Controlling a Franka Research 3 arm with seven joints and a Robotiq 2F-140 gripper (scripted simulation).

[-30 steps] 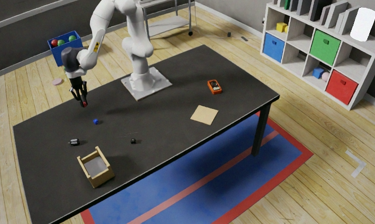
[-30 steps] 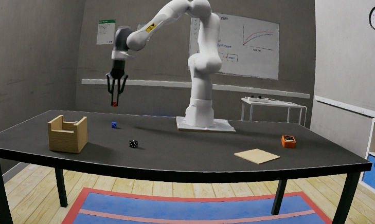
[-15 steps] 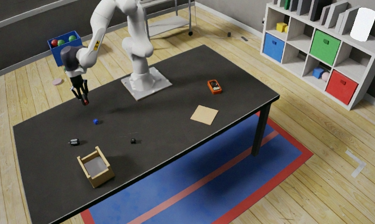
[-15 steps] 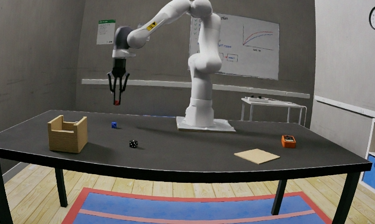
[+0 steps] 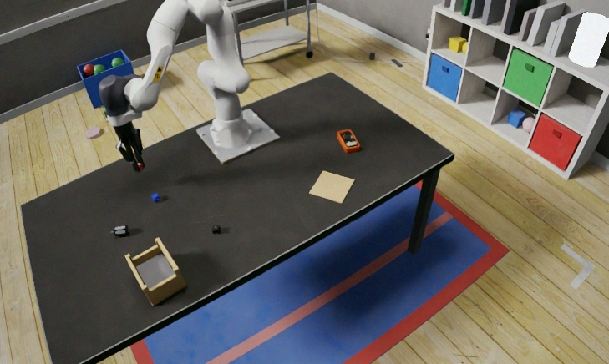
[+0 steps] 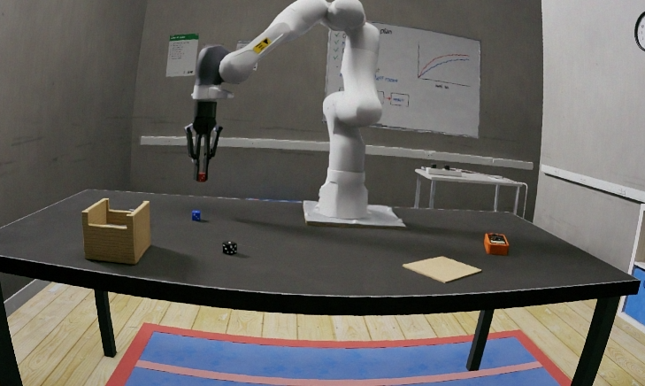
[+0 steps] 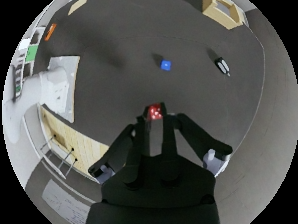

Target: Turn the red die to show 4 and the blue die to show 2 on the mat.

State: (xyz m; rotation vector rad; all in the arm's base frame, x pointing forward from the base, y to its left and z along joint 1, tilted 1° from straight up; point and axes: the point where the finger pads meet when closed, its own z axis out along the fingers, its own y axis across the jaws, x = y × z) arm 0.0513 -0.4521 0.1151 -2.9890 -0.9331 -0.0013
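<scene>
Right now my hand is 2 cm above the red die. Also, from my hand: dark object 20 cm ahead, 18 cm to the right, 12 cm below; black die 41 cm ahead, 16 cm to the left, 12 cm below; blue die 12 cm below, 11 cm ahead, 1 cm to the left.
</scene>
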